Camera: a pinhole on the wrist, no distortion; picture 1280 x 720 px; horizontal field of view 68.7 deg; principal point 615.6 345.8 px. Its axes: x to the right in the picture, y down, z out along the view. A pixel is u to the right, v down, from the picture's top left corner.
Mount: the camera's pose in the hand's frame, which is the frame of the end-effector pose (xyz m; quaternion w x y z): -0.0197 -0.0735 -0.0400 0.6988 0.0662 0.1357 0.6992
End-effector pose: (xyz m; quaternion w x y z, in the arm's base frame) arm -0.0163 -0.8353 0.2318 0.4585 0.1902 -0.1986 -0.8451
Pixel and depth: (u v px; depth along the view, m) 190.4 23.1 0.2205
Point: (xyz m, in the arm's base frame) -0.2623 -0.8326 0.2723
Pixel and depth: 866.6 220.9 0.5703
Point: -0.2664 -1.0067 0.6673
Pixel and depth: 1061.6 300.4 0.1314
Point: -0.0658 -0.8427 0.2952
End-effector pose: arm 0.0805 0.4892 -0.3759 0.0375 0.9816 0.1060 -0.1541
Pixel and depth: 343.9 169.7 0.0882
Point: 0.0682 0.5773 -0.4261
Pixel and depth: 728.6 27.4 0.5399
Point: 0.2530 0.4650 -0.8659
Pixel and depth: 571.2 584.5 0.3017
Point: -0.0195 0.5147 -0.6331
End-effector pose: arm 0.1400 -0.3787 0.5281 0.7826 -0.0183 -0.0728 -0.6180
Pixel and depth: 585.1 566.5 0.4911
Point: 0.0607 -0.3411 0.9845
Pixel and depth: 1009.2 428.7 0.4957
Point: 0.2952 -0.3577 0.9700
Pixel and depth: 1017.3 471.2 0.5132
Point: 0.3022 -0.3333 0.9906
